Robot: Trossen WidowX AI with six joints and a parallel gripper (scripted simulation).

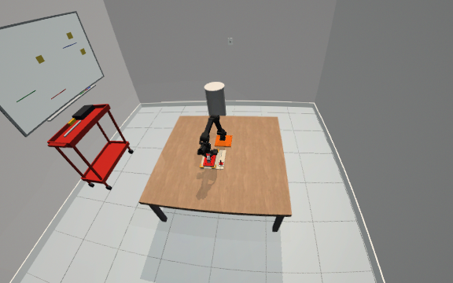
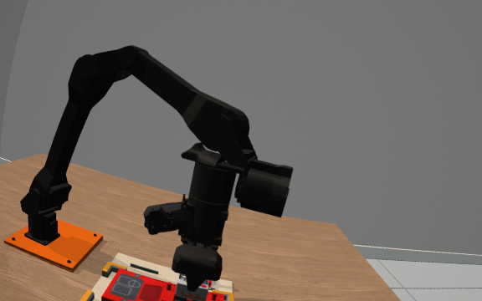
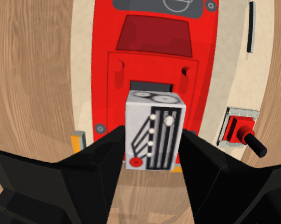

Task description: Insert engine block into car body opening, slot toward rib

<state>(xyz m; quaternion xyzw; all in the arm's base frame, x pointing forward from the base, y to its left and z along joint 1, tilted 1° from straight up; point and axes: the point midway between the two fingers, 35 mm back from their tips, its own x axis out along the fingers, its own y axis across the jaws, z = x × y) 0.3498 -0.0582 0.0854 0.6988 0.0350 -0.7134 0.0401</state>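
The engine block lies 10 mm below my gripper tip.
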